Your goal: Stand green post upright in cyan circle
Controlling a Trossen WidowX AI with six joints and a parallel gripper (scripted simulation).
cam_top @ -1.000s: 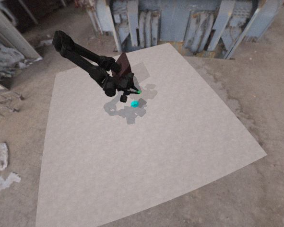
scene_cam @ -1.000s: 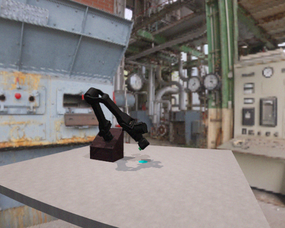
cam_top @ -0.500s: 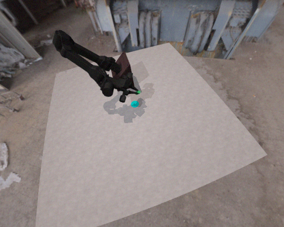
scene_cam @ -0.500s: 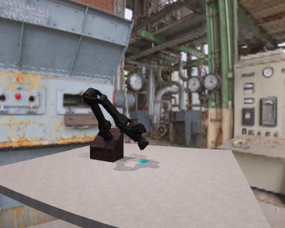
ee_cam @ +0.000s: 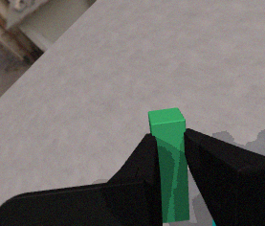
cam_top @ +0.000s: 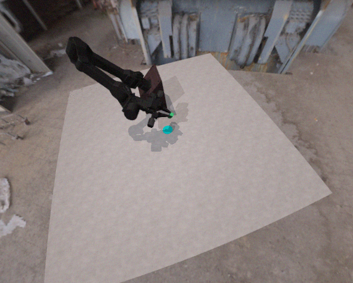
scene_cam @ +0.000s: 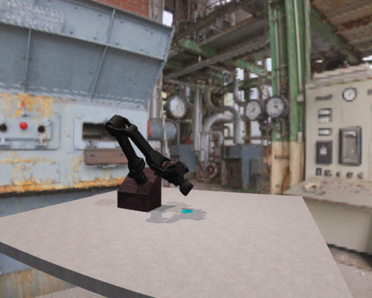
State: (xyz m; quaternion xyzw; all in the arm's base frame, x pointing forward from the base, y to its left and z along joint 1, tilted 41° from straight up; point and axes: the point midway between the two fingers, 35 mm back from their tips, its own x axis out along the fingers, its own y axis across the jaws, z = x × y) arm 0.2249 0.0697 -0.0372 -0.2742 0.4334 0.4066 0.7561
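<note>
My gripper tip is 4 cm to the left of the cyan circle and 12 cm above it. Round my gripper tip: green post (1 cm behind, 2 cm below).
</note>
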